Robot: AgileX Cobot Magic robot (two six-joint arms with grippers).
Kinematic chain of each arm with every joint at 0, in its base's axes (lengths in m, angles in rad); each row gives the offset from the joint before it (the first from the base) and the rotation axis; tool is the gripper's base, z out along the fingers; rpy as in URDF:
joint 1: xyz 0 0 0.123 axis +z
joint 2: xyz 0 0 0 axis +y
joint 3: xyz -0.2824 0 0.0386 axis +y
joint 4: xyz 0.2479 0 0.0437 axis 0.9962 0 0.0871
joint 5: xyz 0 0 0 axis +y
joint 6: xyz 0.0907 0 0.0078 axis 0.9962 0 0.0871
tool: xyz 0 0 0 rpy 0 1.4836 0
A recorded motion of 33 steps. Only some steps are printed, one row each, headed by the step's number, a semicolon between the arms.
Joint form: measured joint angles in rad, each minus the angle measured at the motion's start. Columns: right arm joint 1, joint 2, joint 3, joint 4, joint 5, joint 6; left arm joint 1, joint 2, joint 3, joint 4, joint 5, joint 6.
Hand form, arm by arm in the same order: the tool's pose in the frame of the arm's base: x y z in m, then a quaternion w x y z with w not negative. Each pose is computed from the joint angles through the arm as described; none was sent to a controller.
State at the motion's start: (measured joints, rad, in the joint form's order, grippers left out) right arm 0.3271 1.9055 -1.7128 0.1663 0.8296 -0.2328; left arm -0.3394 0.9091 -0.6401 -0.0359 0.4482 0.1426
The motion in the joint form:
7: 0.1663 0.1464 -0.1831 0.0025 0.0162 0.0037; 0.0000 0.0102 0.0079 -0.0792 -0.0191 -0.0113
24: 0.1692 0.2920 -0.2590 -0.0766 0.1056 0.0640; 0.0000 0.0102 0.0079 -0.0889 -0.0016 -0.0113
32: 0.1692 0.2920 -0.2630 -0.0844 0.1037 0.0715; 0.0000 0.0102 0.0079 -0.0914 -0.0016 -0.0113
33: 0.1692 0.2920 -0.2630 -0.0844 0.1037 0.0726; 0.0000 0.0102 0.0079 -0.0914 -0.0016 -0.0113
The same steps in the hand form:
7: 0.4104 0.2337 0.2889 0.30805 -0.30292 0.89392 0.11938; 0.1713 -0.0651 0.2893 0.44581 0.17269 0.87350 -0.09185
24: 0.4292 0.2399 0.2364 0.23569 -0.30011 0.92077 0.08102; 0.1702 -0.0653 0.2880 0.43749 0.17104 0.87767 -0.09514
32: 0.4299 0.2396 0.2376 0.23884 -0.29790 0.92087 0.07885; 0.1702 -0.0654 0.2880 0.43735 0.17028 0.87778 -0.09611
33: 0.4299 0.2396 0.2376 0.23880 -0.29739 0.92103 0.07898; 0.1702 -0.0654 0.2880 0.43735 0.17028 0.87778 -0.09611

